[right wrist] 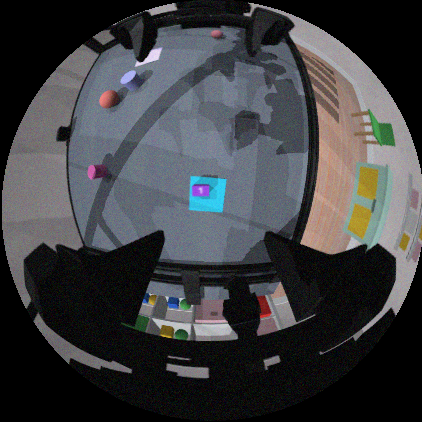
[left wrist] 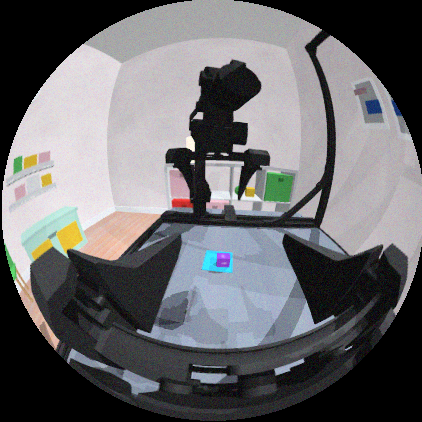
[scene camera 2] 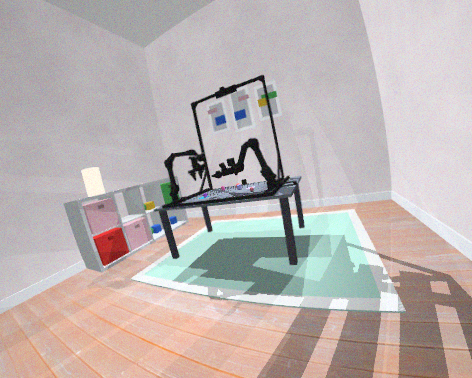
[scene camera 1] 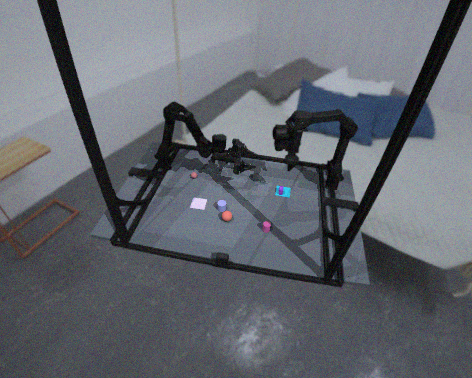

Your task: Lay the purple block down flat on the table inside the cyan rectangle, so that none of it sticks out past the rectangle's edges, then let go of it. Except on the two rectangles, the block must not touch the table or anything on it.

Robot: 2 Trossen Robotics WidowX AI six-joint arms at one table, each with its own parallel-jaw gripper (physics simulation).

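Frame: origin at the left arm's base, x ahead, y left, z up, level; metres.
Seen in the pictures: left gripper, fingertip midpoint: (right wrist: 194, 48) (left wrist: 233, 238) (scene camera 2: 214, 175) (scene camera 1: 256, 161); right gripper, fingertip midpoint: (right wrist: 214, 236) (left wrist: 215, 198) (scene camera 2: 198, 179) (scene camera 1: 288, 165); left arm's base, origin of the base link: (scene camera 2: 272, 187) (scene camera 1: 164, 164); right arm's base, origin of the base link: (right wrist: 236, 282) (left wrist: 199, 213) (scene camera 2: 175, 201) (scene camera 1: 331, 184).
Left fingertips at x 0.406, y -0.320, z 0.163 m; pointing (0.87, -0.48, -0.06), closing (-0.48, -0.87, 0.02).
Note:
Offsets run from my left fingertips to a thing's middle. "*": to the spot under its first point.
The purple block @(dy -0.073, dx +0.123, dz -0.166 m) (scene camera 1: 281, 190) (left wrist: 223, 260) (right wrist: 201, 190), marked with a white 1, rests on the cyan rectangle @(* dy -0.084, dx +0.159, dz -0.181 m) (scene camera 1: 287, 192) (left wrist: 210, 261) (right wrist: 216, 200). It appears within the outline, near the left edge in the right wrist view; a cyan margin shows there. Whether it lies on its broadest side is hard to tell. My left gripper (scene camera 1: 256, 161) (left wrist: 233, 238) (right wrist: 194, 48) is open and empty, raised and well apart from the block. My right gripper (scene camera 1: 292, 162) (left wrist: 215, 198) (right wrist: 214, 236) is open and empty, above the table behind the rectangle in scene camera 1.
A pale pink rectangle @(* dy -0.016, dx -0.297, dz -0.181 m) (scene camera 1: 199, 203) (right wrist: 150, 56) lies farther left in scene camera 1. A lavender cylinder @(dy -0.084, dx -0.205, dz -0.162 m) (scene camera 1: 222, 205) (right wrist: 131, 80), a red ball @(dy -0.156, dx -0.204, dz -0.157 m) (scene camera 1: 227, 216) (right wrist: 109, 99), a magenta cylinder @(dy -0.271, dx -0.055, dz -0.162 m) (scene camera 1: 266, 227) (right wrist: 98, 171) and a small red ball @(dy +0.181, dx -0.272, dz -0.166 m) (scene camera 1: 194, 175) (right wrist: 216, 34) stand apart. A black frame surrounds the table.

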